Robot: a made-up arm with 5 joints.
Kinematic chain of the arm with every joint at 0, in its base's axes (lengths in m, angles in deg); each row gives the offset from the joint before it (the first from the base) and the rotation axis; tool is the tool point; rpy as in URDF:
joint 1: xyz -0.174 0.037 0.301 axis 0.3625 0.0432 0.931
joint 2: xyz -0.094 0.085 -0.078 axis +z
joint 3: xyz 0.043 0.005 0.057 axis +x
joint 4: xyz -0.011 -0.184 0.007 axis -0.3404 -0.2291 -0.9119
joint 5: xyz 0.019 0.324 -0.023 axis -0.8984 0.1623 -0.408
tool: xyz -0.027 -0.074 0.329 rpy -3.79 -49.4 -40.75
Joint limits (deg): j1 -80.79..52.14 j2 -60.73..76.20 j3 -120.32..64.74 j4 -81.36..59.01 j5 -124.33..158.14
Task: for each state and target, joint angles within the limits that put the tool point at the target. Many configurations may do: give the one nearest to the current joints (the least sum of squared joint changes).
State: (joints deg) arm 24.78 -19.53 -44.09 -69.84 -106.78
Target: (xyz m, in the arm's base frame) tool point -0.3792 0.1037 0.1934
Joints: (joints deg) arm 13.46 -43.67 -50.77 -81.36 -122.96
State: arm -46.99 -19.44 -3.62 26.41 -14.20
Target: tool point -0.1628 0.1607 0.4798
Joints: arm -51.92 -21.58 -2.67 24.39 -28.85
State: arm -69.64 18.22 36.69 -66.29 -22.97
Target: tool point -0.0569 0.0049 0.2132
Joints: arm -44.19 61.08 51.63 -67.14 -61.12
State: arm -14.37 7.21 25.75 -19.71 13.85
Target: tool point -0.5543 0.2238 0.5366
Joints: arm -38.90 -30.83 52.30 -55.60 28.26
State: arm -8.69 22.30 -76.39 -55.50 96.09
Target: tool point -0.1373 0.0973 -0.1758
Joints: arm -13.26 19.52 -93.49 -13.81 118.46
